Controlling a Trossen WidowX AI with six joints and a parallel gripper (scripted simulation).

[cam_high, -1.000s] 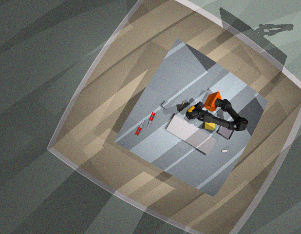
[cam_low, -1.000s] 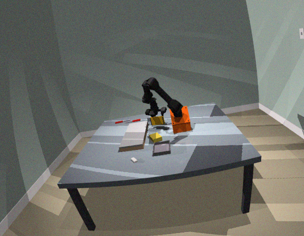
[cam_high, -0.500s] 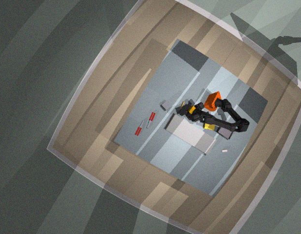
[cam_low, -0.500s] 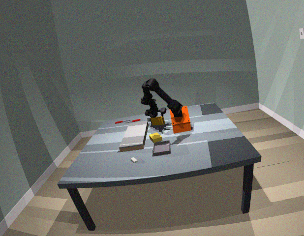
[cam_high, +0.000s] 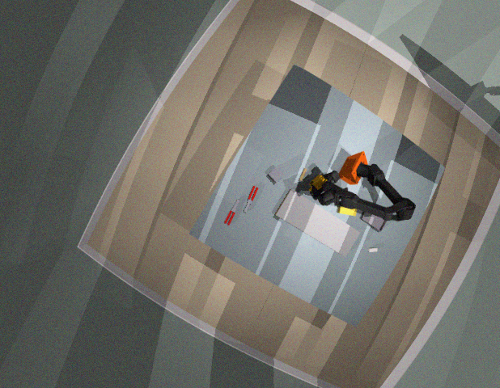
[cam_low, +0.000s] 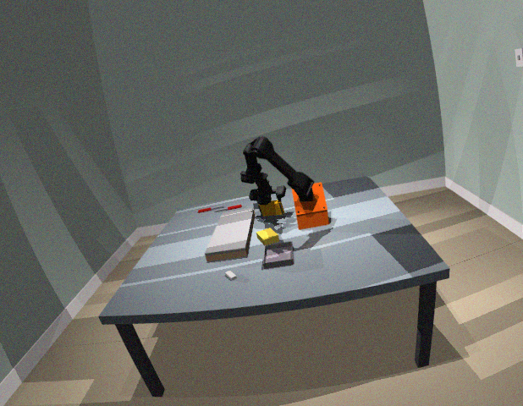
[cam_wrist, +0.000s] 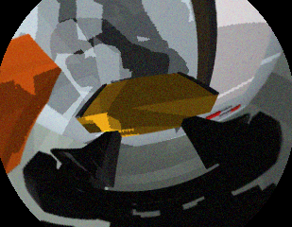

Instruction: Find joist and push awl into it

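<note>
My gripper tip is now 20 mm short of the yellow stud finder and 10 mm above it. Round my gripper tip: square window (30 mm ahead, 20 mm to the right); awl (40 mm ahead, 70 mm to the right, 70 mm below); grey block (100 mm ahead, 210 mm to the right, 60 mm below).
</note>
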